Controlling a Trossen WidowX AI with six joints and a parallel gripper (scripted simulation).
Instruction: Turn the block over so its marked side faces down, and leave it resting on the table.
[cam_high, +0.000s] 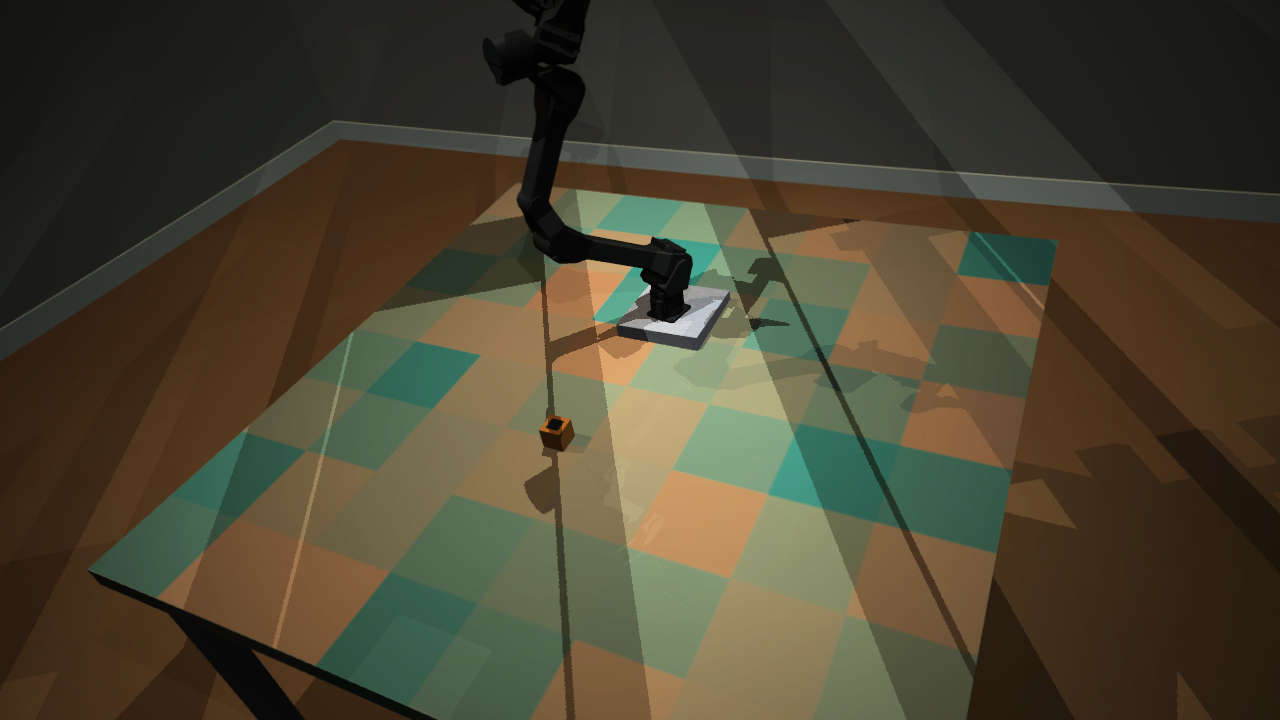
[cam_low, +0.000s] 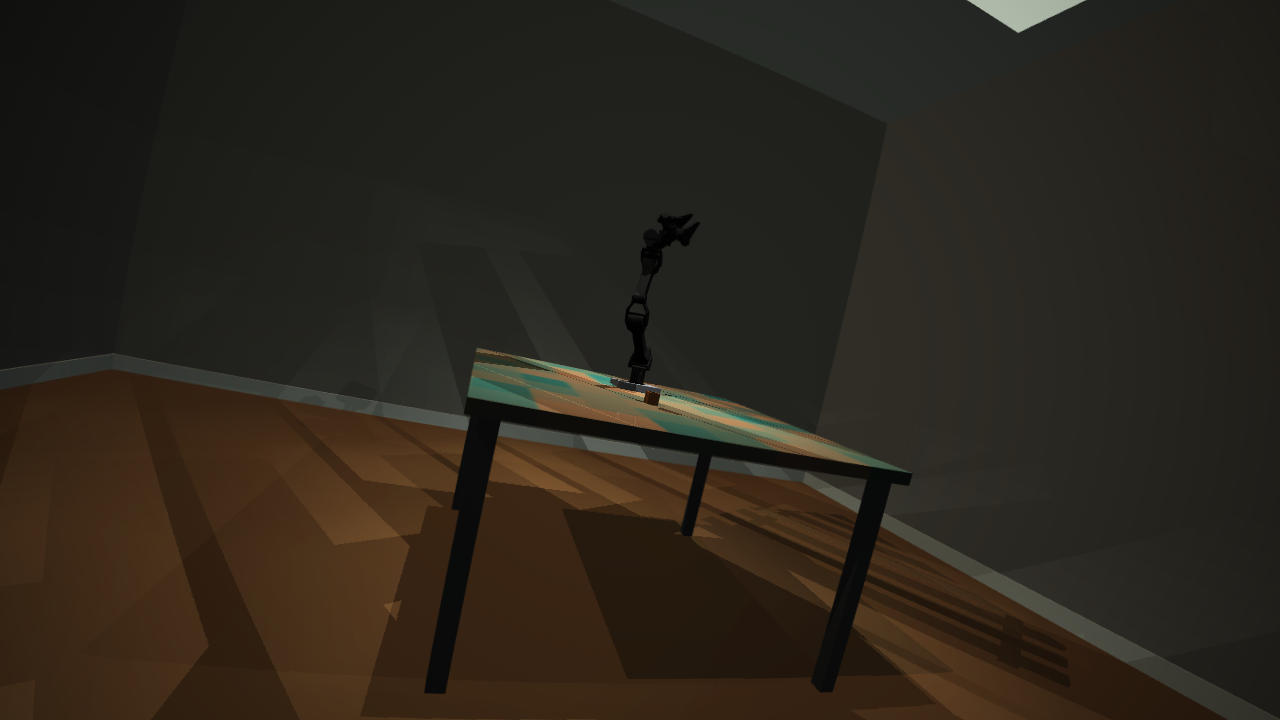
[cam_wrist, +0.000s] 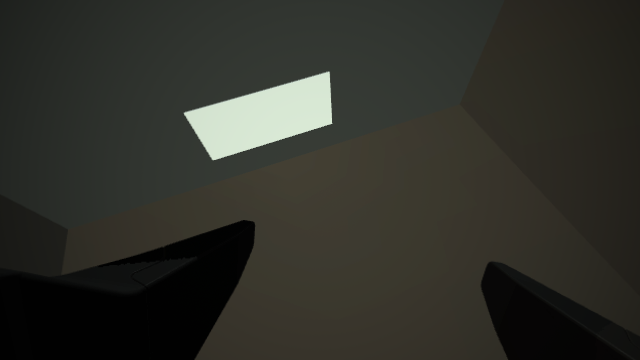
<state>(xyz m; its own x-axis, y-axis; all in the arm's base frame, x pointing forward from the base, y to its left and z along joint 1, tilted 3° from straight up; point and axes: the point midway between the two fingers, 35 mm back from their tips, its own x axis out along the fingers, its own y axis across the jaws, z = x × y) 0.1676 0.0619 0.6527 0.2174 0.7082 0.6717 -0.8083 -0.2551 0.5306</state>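
The orange block is 23 cm ahead of my gripper tip, 4 cm to the right of it and 68 cm below it.
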